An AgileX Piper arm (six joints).
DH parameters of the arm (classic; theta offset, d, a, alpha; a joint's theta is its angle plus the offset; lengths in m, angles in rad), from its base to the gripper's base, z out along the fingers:
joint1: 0 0.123 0 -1.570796
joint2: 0.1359 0 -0.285 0
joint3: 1.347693 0 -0.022 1.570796
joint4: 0 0.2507 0 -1.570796
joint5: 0 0 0 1.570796
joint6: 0 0.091 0 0
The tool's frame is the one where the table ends.
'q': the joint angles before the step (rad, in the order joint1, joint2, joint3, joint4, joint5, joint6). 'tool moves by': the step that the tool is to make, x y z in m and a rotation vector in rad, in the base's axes. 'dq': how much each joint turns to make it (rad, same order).
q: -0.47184 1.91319 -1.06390 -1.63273 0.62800 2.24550
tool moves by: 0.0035 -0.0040 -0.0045 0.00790 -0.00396 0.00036
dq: -0.00728 0.02273 -0.01773 -0.00679 -0.01129 0.00969
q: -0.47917 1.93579 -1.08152 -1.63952 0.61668 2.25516
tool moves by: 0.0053 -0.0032 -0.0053 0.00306 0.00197 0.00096
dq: -0.00159 0.02864 -0.02348 -0.00360 -0.00294 0.00383
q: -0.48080 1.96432 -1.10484 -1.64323 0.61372 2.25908
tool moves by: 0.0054 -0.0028 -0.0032 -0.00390 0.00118 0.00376
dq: 0.00000 0.02380 -0.02403 -0.00624 0.00014 0.00091
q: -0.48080 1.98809 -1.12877 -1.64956 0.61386 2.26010
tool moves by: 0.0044 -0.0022 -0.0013 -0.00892 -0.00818 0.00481
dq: 0.00004 0.01610 -0.01755 -0.02038 0.00034 0.01724
